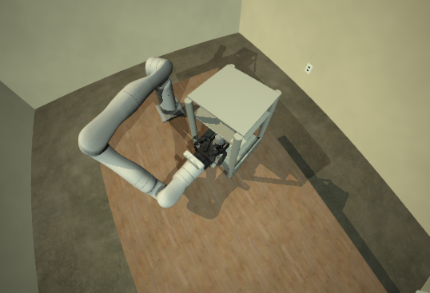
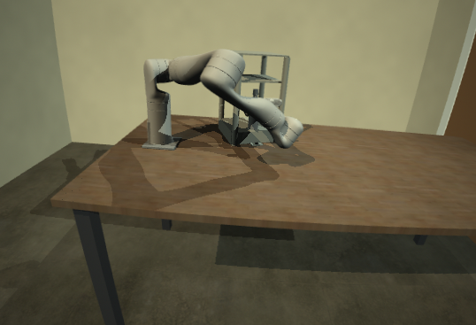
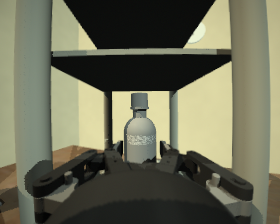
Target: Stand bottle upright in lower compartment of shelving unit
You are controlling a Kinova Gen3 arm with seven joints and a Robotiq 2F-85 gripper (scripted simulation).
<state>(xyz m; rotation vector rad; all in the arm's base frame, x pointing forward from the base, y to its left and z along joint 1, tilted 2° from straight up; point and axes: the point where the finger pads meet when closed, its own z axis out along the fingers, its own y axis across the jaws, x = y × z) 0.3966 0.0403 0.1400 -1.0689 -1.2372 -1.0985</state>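
Now: the grey bottle 2 cm above my hand. The rest, counted from my hand: shelving unit (1 cm behind, 6 cm to the left, 4 cm above).
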